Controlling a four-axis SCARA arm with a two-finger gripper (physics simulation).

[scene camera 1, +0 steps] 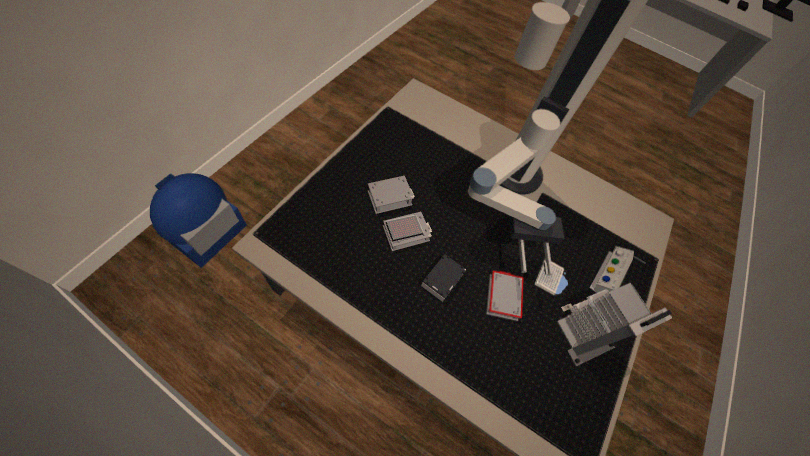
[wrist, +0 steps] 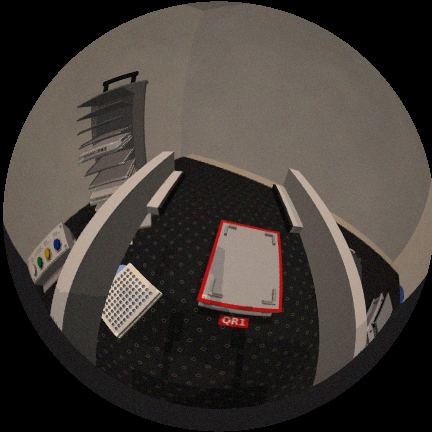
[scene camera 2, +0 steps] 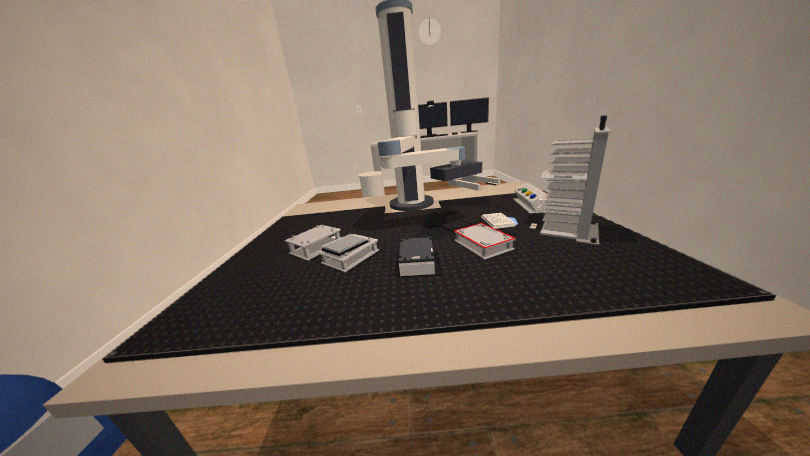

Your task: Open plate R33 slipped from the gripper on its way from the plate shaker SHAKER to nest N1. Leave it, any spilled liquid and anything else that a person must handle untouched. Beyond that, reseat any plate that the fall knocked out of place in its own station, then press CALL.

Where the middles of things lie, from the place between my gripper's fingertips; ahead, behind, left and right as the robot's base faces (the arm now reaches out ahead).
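Picture the dark box [scene camera 2: 416,257]: my gripper is 16 cm above it, 26 cm to the left of it and 13 cm short of it.
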